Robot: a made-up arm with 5 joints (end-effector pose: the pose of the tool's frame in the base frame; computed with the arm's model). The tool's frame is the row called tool.
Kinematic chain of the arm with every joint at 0, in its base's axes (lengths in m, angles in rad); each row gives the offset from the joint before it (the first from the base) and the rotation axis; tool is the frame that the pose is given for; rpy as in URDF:
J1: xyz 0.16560 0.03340 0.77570 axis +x
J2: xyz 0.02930 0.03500 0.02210 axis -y
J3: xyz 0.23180 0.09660 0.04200 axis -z
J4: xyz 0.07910 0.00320 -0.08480 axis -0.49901 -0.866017 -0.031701
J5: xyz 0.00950 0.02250 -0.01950 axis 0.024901 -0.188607 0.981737
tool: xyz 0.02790 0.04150 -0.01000 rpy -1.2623 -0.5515 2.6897
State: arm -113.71 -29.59 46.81 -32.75 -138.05
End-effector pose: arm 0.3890 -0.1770 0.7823 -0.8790 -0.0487 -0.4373 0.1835
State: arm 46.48 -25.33 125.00 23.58 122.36
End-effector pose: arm 0.3527 0.1964 0.7208 0.4164 -0.5859 0.6096 0.3343
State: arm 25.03 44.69 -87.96 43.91 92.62
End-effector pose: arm 0.4060 0.1885 0.9466 0.1061 -0.2767 -0.5000 0.8137
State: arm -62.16 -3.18 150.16 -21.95 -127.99
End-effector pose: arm 0.3440 0.0054 0.6533 -0.3400 -0.2482 -0.8953 0.1459
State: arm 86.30 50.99 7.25 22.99 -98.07
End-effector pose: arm 0.4755 -0.2222 0.8959 -0.0300 -0.5181 -0.5502 0.6542
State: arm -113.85 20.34 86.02 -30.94 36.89
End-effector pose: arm 0.5107 0.0871 0.6868 -0.4377 -0.1765 0.8800 0.0523
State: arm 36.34 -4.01 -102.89 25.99 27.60
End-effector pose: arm 0.3302 0.2506 0.8555 -0.2079 0.4780 -0.4212 0.7422
